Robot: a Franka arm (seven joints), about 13 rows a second.
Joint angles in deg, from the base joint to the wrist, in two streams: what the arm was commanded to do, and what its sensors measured. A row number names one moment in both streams.
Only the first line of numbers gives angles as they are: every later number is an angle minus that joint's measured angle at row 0.
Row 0, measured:
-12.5 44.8 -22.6 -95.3 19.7 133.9 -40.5
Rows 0 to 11, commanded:
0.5 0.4 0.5 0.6 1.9 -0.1 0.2
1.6 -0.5 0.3 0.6 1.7 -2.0 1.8
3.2 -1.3 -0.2 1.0 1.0 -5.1 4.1
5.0 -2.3 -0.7 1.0 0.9 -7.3 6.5
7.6 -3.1 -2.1 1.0 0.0 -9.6 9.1
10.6 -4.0 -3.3 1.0 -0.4 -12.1 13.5
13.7 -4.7 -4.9 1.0 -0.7 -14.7 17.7
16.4 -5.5 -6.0 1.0 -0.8 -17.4 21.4
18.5 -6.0 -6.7 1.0 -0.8 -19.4 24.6
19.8 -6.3 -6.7 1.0 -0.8 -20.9 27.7
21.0 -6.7 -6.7 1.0 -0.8 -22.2 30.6
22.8 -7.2 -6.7 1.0 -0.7 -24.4 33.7
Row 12, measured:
20.5 -5.4 -6.0 1.9 0.0 -21.2 28.1
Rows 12 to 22, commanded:
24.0 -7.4 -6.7 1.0 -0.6 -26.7 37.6
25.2 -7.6 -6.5 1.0 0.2 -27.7 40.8
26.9 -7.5 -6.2 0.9 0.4 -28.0 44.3
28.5 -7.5 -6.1 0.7 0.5 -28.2 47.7
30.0 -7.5 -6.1 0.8 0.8 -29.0 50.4
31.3 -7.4 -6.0 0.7 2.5 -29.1 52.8
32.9 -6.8 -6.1 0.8 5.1 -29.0 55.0
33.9 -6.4 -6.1 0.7 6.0 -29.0 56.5
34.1 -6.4 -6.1 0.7 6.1 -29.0 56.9
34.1 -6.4 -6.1 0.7 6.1 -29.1 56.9
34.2 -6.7 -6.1 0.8 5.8 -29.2 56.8
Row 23, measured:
34.3 -6.0 -5.4 1.1 4.7 -28.5 55.9
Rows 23 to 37, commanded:
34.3 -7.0 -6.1 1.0 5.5 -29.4 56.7
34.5 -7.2 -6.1 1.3 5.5 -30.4 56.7
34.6 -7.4 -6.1 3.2 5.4 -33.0 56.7
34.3 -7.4 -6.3 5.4 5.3 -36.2 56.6
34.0 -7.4 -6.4 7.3 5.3 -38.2 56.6
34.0 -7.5 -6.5 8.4 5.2 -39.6 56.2
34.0 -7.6 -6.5 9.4 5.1 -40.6 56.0
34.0 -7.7 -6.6 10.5 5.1 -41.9 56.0
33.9 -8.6 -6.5 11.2 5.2 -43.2 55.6
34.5 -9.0 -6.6 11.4 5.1 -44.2 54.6
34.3 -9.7 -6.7 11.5 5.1 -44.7 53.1
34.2 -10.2 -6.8 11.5 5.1 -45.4 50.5
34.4 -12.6 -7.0 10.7 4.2 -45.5 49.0
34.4 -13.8 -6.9 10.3 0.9 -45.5 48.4
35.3 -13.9 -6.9 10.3 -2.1 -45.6 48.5
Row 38, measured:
34.3 -11.0 -6.8 11.6 1.9 -44.6 49.7
